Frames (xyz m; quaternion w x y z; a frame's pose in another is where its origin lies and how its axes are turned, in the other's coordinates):
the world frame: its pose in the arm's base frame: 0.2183 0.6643 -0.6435 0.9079 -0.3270 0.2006 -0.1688
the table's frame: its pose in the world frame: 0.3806 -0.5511 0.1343 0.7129 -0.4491 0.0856 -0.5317
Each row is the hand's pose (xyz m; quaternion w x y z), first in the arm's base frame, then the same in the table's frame.
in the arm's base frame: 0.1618 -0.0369 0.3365 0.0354 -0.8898 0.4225 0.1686
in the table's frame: 0.4179 -0.3903 -0.4683 0.6269 -0.5734 -0.4431 0.2861
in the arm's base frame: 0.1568 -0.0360 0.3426 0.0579 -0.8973 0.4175 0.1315
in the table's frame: 0.4197 -0.3964 -0.4730 0.6606 -0.5526 -0.4246 0.2791
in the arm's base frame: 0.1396 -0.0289 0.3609 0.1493 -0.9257 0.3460 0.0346
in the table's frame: 0.4215 -0.4183 -0.4870 0.7611 -0.4462 -0.4083 0.2345
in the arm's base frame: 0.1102 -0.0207 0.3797 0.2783 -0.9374 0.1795 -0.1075
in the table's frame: 0.4184 -0.4443 -0.5115 0.8769 -0.2488 -0.3918 0.1249
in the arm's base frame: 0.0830 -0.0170 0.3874 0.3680 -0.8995 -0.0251 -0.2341
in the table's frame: 0.4110 -0.4589 -0.5349 0.9278 -0.0419 -0.3700 -0.0218
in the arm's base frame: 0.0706 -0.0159 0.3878 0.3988 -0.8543 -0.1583 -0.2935
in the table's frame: 0.4059 -0.4630 -0.5455 0.9225 0.0778 -0.3582 -0.1206
